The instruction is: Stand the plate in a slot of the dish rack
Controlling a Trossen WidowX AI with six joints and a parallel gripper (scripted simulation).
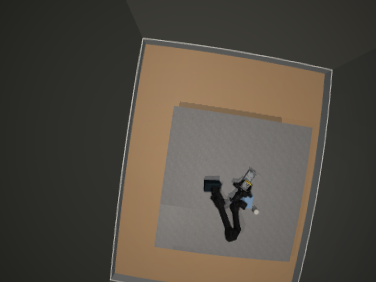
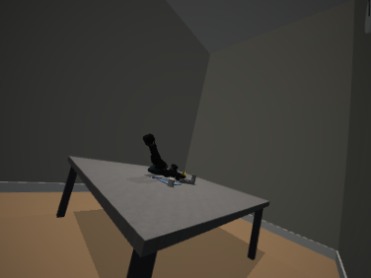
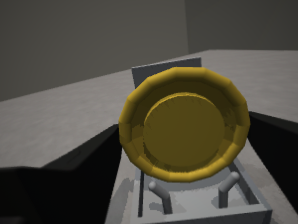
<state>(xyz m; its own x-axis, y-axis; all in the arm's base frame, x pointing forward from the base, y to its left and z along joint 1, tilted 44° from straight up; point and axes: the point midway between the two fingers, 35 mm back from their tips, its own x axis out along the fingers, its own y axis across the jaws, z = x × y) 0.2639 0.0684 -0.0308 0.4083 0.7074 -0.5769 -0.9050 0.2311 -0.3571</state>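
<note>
Right now the yellow plate is 10 mm to the right of my gripper tip. Also, from my gripper tip: grey dish rack (30 mm below, 20 mm to the left, 10 mm ahead); light blue mat (180 mm to the right, 50 mm below, 30 mm ahead); blue spoon (240 mm to the right, 80 mm behind, 50 mm below).
</note>
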